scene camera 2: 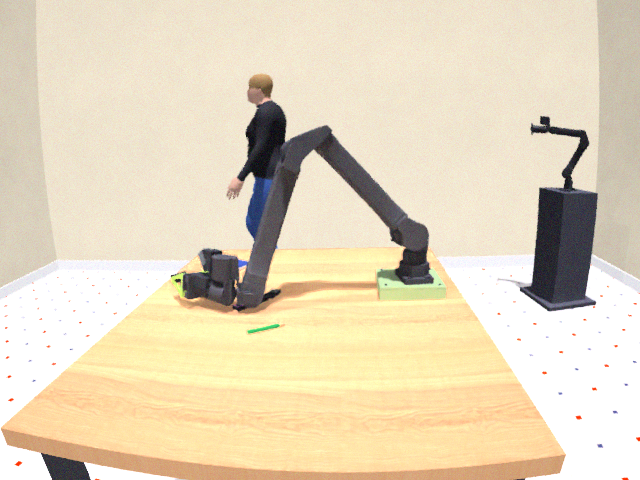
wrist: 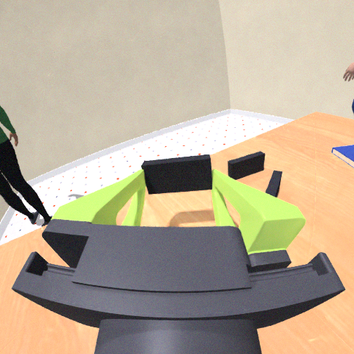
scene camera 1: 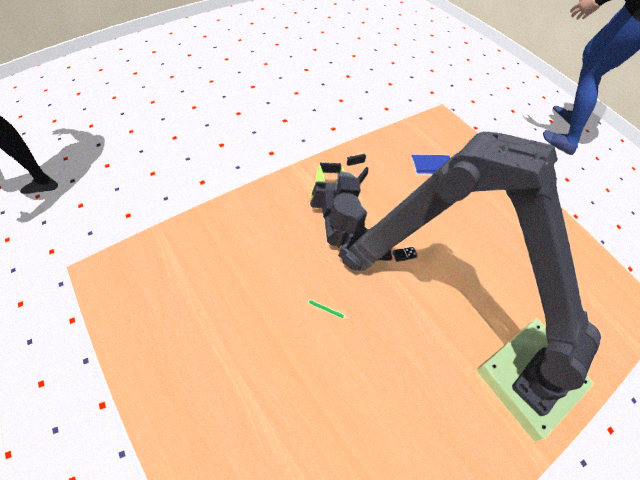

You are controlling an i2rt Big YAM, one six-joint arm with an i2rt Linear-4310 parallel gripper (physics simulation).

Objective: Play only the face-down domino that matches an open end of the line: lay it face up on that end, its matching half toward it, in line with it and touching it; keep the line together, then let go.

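My gripper is shut on a black domino, gripping it by its two short ends. Its blank side faces the wrist camera; its pips are hidden. It is low over the far part of the table. Two more black dominoes stand on edge to its right: one a little farther out, the other nearer and turned. The line lies nearer the arm base; its end domino shows white pips, and the domino beside it is partly behind the arm. The rest is hidden.
A blue book lies right of the dominoes. A green pencil lies on the near side of the line. The arm's pale green base is on the table. People stand beyond the table.
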